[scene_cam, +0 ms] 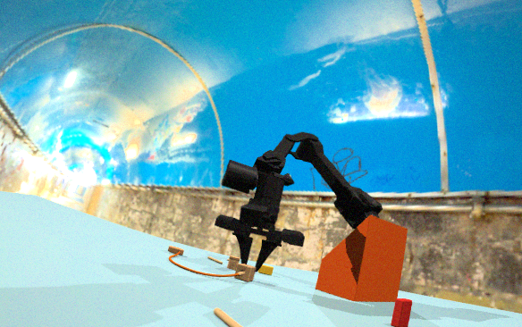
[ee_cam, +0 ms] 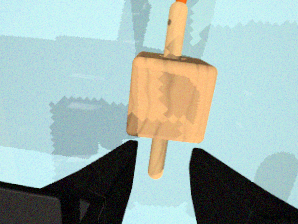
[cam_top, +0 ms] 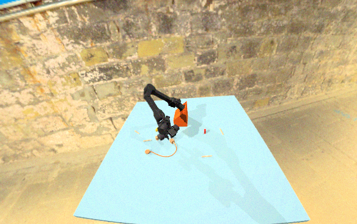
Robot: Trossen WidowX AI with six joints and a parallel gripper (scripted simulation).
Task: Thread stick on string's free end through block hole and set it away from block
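The wooden block is 20 mm to the left of my gripper tip and 20 mm ahead of it. Round my gripper tip: round wooden button (170 mm to the right, 130 mm ahead, 10 mm below); then yellow piece (150 mm to the right, 120 mm behind, 10 mm below); then thin wooden stick (30 mm to the left, 30 mm ahead).
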